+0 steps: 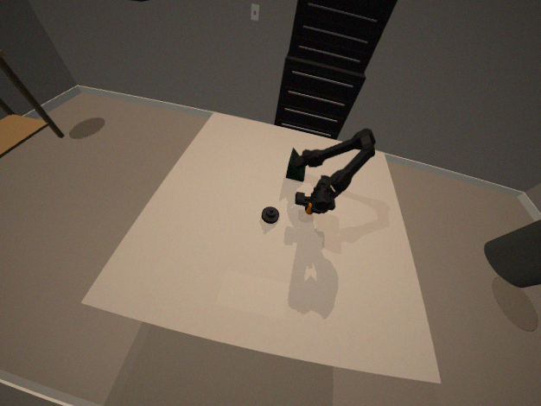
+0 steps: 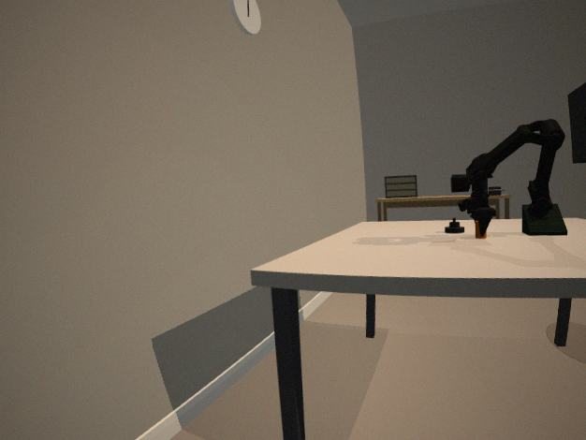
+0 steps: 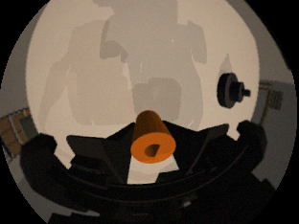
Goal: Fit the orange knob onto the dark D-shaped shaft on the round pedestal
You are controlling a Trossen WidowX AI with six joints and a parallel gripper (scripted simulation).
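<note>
Right now the dark round pedestal is 190 mm to the right of my gripper tip, 70 mm ahead of it and 20 mm above it. From my gripper tip the other things lie so: orange knob: 20 mm above.
</note>
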